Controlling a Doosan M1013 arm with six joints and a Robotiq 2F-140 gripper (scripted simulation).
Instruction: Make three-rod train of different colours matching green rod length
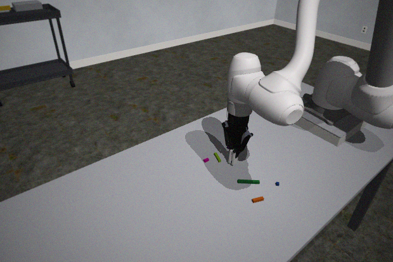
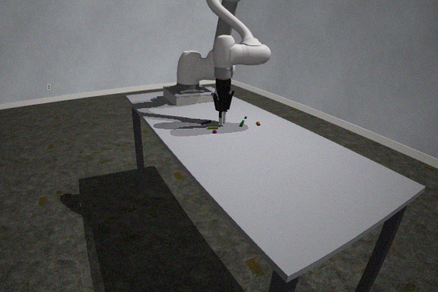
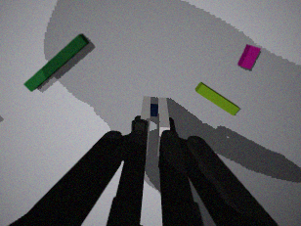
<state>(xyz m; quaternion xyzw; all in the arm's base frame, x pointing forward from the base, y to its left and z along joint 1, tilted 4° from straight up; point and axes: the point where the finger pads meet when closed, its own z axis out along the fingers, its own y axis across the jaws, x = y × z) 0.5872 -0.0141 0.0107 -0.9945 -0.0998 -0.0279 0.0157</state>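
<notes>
My gripper is now 8 cm short of the magenta rod, 7 cm to the left of it and 4 cm above it. The rest, counted from my hand: lime rod 6 cm to the right, 4 cm below, 3 cm ahead; then purple rod 6 cm to the right, 6 cm behind, 4 cm below; then green rod 11 cm to the left, 4 cm below, 2 cm ahead.
</notes>
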